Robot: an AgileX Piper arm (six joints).
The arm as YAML. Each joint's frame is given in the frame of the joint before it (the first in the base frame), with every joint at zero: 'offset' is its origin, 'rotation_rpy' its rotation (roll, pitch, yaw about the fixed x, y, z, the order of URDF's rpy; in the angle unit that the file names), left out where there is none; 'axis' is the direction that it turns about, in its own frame. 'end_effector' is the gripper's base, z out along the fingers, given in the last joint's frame.
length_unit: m
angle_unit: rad
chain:
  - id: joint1
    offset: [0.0, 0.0, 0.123]
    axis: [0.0, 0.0, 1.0]
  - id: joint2
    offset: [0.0, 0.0, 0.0]
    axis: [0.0, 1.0, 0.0]
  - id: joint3
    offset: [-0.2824, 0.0, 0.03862]
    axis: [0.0, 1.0, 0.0]
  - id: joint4
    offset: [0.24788, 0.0, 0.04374]
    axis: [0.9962, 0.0, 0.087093]
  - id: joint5
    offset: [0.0, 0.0, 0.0]
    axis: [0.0, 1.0, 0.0]
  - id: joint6
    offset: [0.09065, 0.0, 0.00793]
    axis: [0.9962, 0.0, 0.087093]
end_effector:
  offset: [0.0, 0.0, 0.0]
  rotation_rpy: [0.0, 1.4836, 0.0]
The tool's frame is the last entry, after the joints.
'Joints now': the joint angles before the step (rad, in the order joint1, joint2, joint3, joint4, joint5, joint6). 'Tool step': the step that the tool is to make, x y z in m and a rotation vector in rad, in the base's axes. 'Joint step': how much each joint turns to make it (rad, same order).
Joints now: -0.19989, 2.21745, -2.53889, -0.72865, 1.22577, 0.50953
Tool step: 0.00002, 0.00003, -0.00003, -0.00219, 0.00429, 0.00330
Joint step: -0.00001, 0.00001, -0.00003, 0.00060, 0.00001, -0.00603
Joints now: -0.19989, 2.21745, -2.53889, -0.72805, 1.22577, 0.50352
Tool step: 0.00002, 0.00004, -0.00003, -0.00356, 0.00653, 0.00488
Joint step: 0.00001, 0.00000, -0.00001, 0.00062, 0.00002, -0.00909
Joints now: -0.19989, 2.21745, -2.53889, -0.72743, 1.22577, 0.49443
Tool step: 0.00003, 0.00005, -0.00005, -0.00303, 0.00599, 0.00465
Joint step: 0.00000, -0.00003, 0.00007, 0.00087, -0.00003, -0.00839
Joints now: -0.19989, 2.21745, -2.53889, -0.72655, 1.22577, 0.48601
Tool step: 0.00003, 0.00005, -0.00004, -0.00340, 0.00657, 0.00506
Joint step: 0.00000, 0.00003, -0.00009, 0.00089, 0.00004, -0.00926
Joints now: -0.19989, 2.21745, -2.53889, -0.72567, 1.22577, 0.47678
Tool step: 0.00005, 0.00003, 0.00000, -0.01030, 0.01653, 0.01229
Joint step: 0.00000, 0.00004, -0.00009, 0.00046, -0.00038, -0.02320
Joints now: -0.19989, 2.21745, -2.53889, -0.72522, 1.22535, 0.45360
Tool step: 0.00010, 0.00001, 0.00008, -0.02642, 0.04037, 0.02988
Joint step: 0.00000, -0.00004, 0.00007, 0.00000, -0.00147, -0.05671
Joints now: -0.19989, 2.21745, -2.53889, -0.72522, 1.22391, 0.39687
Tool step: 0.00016, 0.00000, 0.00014, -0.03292, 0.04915, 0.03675
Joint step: 0.00000, 0.00004, -0.00007, -0.00024, -0.00227, -0.06954
